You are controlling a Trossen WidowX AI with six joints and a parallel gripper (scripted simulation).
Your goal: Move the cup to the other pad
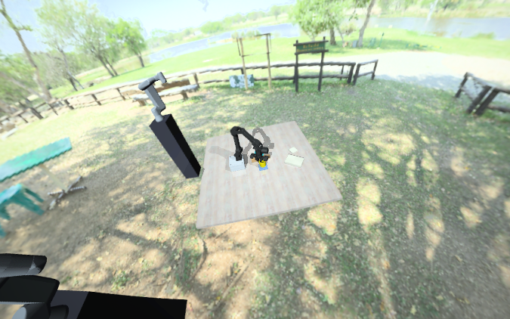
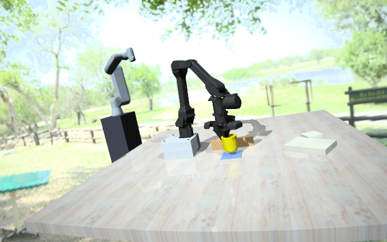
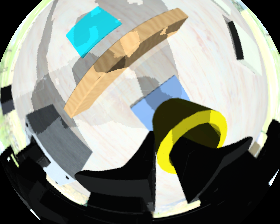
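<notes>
Right now my gripper tip is 210 mm to the right of the cyan pad and 70 mm above it. Also, from my gripper tip: yellow cup 20 mm ahead, 10 mm to the right; low wooden bar 100 mm to the left, 40 mm below, 10 mm ahead; light blue pad 70 mm below, 20 mm ahead, 10 mm to the right.
</notes>
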